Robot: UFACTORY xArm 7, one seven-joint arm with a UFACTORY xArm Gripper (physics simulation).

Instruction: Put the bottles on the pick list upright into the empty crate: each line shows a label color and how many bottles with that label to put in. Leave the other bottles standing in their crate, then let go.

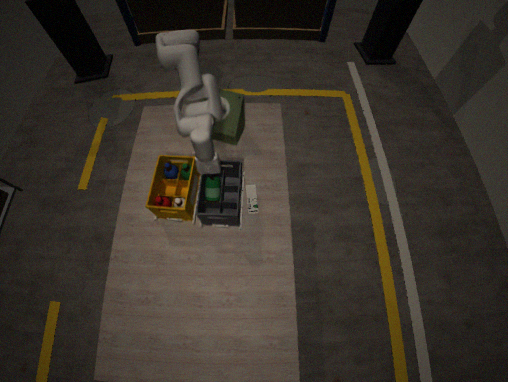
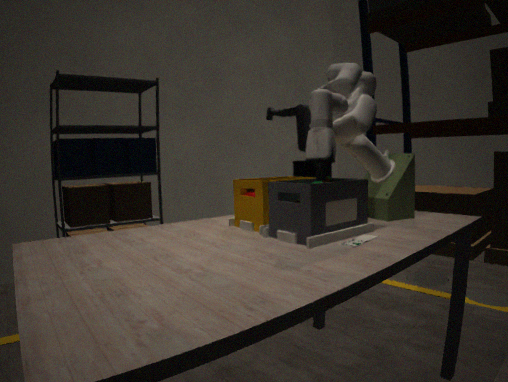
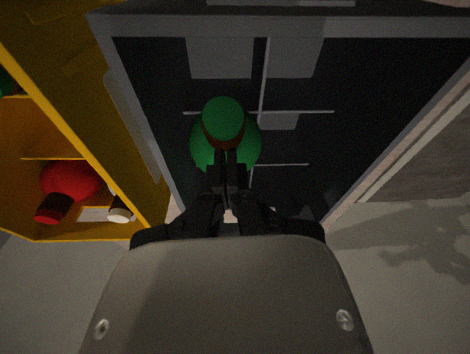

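Pixels of known places: gripper, fingertip midpoint: (image 1: 212,177) (image 2: 320,180) (image 3: 227,161); arm's base, link origin: (image 2: 383,171).
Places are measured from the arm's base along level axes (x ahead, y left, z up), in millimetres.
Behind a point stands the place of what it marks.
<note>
A green bottle (image 1: 213,190) @[x 460, y -74, z -41 mm] (image 3: 223,117) @[x 361, y -63, z -11 mm] is in the left part of the dark grey crate (image 1: 220,218) @[x 591, y -59, z -69 mm] (image 2: 290,215) @[x 592, y -61, z -107 mm] (image 3: 215,26) @[x 318, y -56, z -12 mm]; I cannot tell if it is fully upright. My gripper (image 2: 324,177) @[x 404, y -70, z -16 mm] (image 3: 227,161) @[x 404, y -70, z -16 mm] is shut, its fingertips together close beside the bottle's neck, with nothing visible between them. The yellow crate (image 1: 171,213) @[x 527, y -289, z -85 mm] (image 2: 252,210) @[x 531, y -268, z -115 mm] (image 3: 75,100) @[x 340, y -158, z -29 mm] holds a blue bottle (image 1: 170,171) @[x 313, y -282, z -61 mm], another green bottle (image 1: 186,172) @[x 333, y -201, z -61 mm], a red-capped bottle (image 1: 166,201) @[x 470, y -306, z -66 mm] (image 3: 70,180) @[x 451, y -307, z -73 mm] and a white-capped bottle (image 1: 179,202) @[x 501, y -233, z -28 mm] (image 3: 119,215) @[x 481, y -233, z -24 mm]. The pick list card (image 1: 252,199) @[x 477, y 107, z -185 mm] (image 2: 359,241) @[x 487, y 113, z -185 mm] has green marks, too small to read.
The two crates stand side by side on the wooden table (image 1: 200,300) @[x 931, y -207, z -187 mm] (image 2: 150,280) @[x 1051, y -84, z -187 mm]. Low pale strips (image 2: 340,235) @[x 498, y 55, z -171 mm] run along the crates' bases. A green sloped block (image 1: 233,122) @[x 76, y 67, z -42 mm] (image 2: 395,195) @[x 97, y 87, z -87 mm] stands behind them, near the arm. Thin dividers (image 3: 305,111) @[x 423, y 17, z -93 mm] split the dark crate.
</note>
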